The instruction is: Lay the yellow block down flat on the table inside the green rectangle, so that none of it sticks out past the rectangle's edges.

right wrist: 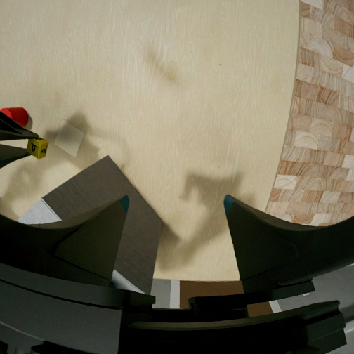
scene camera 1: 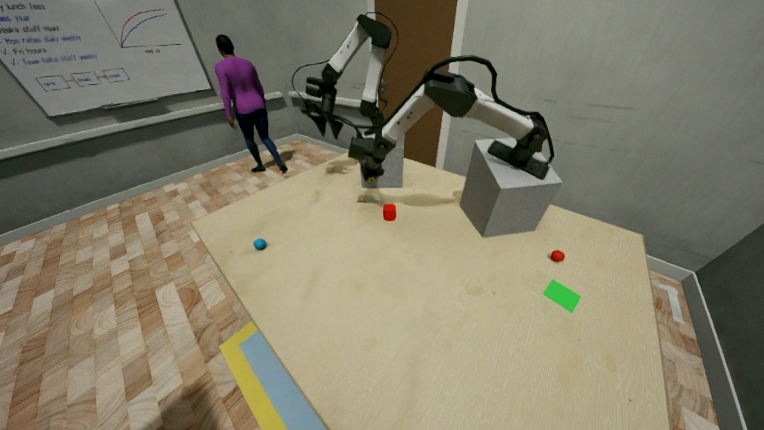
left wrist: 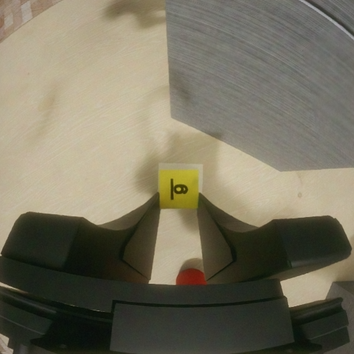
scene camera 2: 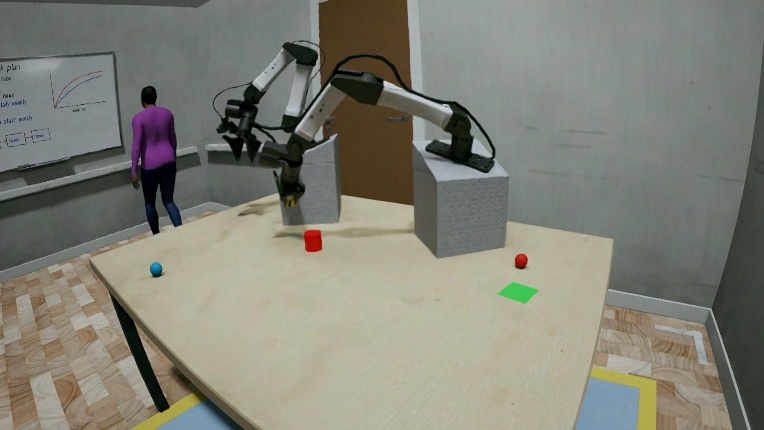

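Where they show: left gripper, between the fingertips: (scene camera 1: pixel 370 179) (scene camera 2: pixel 289 204); right gripper, between the fingertips: (scene camera 1: pixel 329 137) (scene camera 2: pixel 244 161); left arm's base, origin of its link: (scene camera 1: pixel 516 159) (scene camera 2: pixel 459 157); right arm's base, origin of its link: (scene camera 2: pixel 308 148).
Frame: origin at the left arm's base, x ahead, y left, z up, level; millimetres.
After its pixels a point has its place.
Note:
My left gripper (scene camera 1: pixel 370 178) @[x 217, y -493, z -150 mm] (scene camera 2: pixel 289 199) @[x 217, y -493, z -150 mm] (left wrist: pixel 178 194) is shut on the yellow block (left wrist: pixel 178 189) (right wrist: pixel 38 148) (scene camera 2: pixel 289 202) @[x 223, y -486, z -142 mm] and holds it above the table. The block's face in the left wrist view bears an underlined black digit. The green rectangle (scene camera 1: pixel 561 295) @[x 238, y 269, z -254 mm] (scene camera 2: pixel 518 292) @[x 238, y 270, z -254 mm] lies flat on the table at the right of both scene views, far from the block. My right gripper (scene camera 1: pixel 328 133) @[x 202, y -762, z -23 mm] (scene camera 2: pixel 244 155) @[x 202, y -762, z -23 mm] (right wrist: pixel 176 197) is open and empty, raised above the table's far left part in the scene views.
A white square (right wrist: pixel 69 138) lies on the table below the block. A red cylinder (scene camera 1: pixel 389 212) @[x 289, y -326, z -209 mm] (scene camera 2: pixel 312 240) @[x 288, y -324, z -218 mm] stands near the left gripper. A red ball (scene camera 1: pixel 557 255) @[x 113, y 229, z -223 mm] (scene camera 2: pixel 520 260) @[x 116, y 235, z -228 mm] lies just behind the green rectangle. A blue ball (scene camera 1: pixel 259 244) @[x 703, y -586, z -223 mm] (scene camera 2: pixel 156 269) @[x 704, y -584, z -228 mm] lies at the left. A grey pedestal (scene camera 1: pixel 483 200) @[x 110, y -41, z -126 mm] carries the left arm.

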